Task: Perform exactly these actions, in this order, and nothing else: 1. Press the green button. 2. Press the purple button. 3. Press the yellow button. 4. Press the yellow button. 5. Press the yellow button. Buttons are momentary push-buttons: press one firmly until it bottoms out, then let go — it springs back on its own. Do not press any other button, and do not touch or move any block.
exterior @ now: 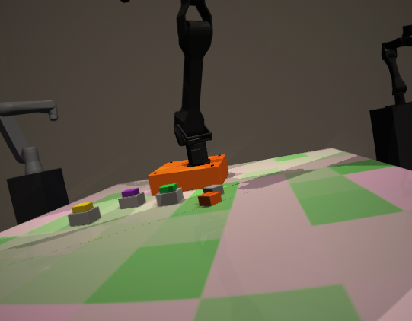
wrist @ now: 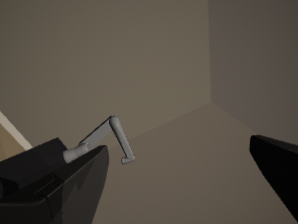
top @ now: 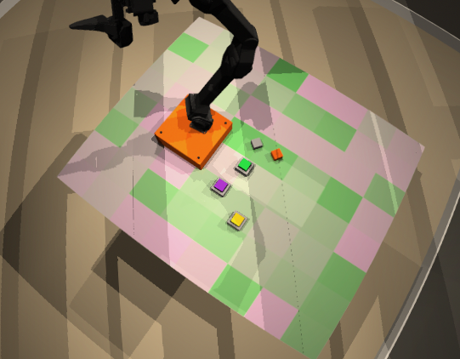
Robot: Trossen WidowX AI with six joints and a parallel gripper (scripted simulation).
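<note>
My gripper tip is 680 mm above the green button, 290 mm short of it and 130 mm to the right of it. The rest, counted from my gripper tip: yellow button: 680 mm below, 350 mm ahead, 50 mm to the right; purple button: 680 mm below, 250 mm ahead, 30 mm to the left; grey block: 710 mm below, 280 mm ahead, 230 mm to the left.
</note>
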